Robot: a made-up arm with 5 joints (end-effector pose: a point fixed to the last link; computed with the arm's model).
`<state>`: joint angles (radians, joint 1 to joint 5).
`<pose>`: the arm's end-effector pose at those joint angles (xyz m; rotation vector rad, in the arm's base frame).
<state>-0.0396 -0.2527 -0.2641 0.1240 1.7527</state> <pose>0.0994 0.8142 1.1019 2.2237 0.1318 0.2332</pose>
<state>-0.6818 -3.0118 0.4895 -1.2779 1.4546</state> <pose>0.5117 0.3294 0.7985 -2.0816 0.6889 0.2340</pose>
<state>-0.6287 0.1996 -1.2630 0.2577 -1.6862</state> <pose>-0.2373 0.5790 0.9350 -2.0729 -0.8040 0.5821</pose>
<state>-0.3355 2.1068 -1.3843 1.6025 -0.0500</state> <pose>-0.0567 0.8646 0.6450 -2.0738 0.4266 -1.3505</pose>
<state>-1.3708 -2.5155 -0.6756 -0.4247 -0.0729</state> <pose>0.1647 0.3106 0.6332 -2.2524 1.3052 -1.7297</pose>
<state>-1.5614 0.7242 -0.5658 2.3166 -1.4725</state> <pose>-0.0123 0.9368 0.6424 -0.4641 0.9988 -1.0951</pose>
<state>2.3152 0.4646 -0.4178 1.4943 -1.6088</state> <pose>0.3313 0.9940 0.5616 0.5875 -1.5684 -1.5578</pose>
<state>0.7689 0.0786 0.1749 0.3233 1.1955</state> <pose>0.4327 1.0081 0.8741 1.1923 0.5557 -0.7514</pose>
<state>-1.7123 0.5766 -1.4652 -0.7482 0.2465</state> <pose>-0.2748 0.5801 0.5660 -1.5089 -0.5821 1.5784</pose>
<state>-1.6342 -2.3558 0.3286 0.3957 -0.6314</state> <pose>0.0280 0.1657 1.0465 1.0286 0.0637 1.5032</pose>
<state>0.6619 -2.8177 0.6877 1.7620 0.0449</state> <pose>0.3751 0.3121 0.2640 -0.9873 -1.2563 -0.2174</pose>
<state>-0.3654 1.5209 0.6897 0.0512 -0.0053</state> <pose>0.4417 1.0300 0.5273 -1.0399 -0.9903 -0.4594</pose>
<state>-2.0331 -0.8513 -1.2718 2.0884 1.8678</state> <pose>-0.0771 0.3449 0.4972 1.6280 -0.3154 0.7743</pose>
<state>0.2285 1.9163 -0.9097 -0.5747 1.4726</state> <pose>-0.0382 0.7621 0.7100 -0.0921 1.5333 0.7165</pose>
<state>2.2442 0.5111 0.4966 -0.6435 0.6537</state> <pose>0.1446 1.0943 0.4589 0.5722 1.7096 0.0735</pose>
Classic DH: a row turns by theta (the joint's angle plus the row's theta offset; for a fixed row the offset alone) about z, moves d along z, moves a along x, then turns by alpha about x. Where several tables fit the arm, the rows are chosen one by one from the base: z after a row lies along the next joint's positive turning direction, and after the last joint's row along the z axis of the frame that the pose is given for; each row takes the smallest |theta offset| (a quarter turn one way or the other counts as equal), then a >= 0, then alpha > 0; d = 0 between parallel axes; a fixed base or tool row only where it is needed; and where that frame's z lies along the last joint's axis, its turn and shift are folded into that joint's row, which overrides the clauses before.
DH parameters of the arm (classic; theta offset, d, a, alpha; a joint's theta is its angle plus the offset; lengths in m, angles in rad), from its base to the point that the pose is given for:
base (fixed): 0 0.693 0.131 -1.5708
joint 1: -1.4656 0.604 0.0949 1.8108
joint 2: -1.5457 -0.2769 0.0441 1.673
joint 3: -1.2798 -0.5116 -0.2238 0.9768
joint 4: 1.5429 0.3915 -0.0211 1.5296
joint 5: -0.7614 -0.0427 0.0234 1.4653
tool (fixed): 1.7383 0.0288 0 0

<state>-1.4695 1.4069 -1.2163 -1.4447 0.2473</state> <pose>-0.1004 0.8028 0.5723 -1.6149 0.0493 1.6098</pose>
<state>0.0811 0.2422 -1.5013 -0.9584 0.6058</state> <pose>0.1315 0.4788 1.0811 0.9383 0.3954 2.3534</pose>
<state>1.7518 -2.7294 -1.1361 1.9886 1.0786</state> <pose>0.0004 0.4380 0.8462 -1.5005 -0.5748 1.0159</pose>
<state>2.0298 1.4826 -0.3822 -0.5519 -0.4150</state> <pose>0.0994 0.8840 0.8643 0.0506 1.1393 2.1935</pose>
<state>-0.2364 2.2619 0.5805 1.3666 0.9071</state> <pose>0.4975 0.7157 0.3451 -0.1100 -1.5399 -0.4852</pose>
